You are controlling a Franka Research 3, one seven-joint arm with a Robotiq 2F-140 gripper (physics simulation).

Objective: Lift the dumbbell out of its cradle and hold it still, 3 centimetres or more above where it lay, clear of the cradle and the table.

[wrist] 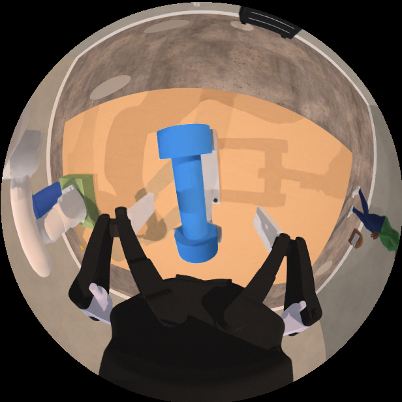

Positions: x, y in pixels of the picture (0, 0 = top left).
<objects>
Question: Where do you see a cradle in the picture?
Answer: At 210, 174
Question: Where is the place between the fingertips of my gripper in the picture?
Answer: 204, 208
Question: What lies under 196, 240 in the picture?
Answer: A blue dumbbell.
</objects>
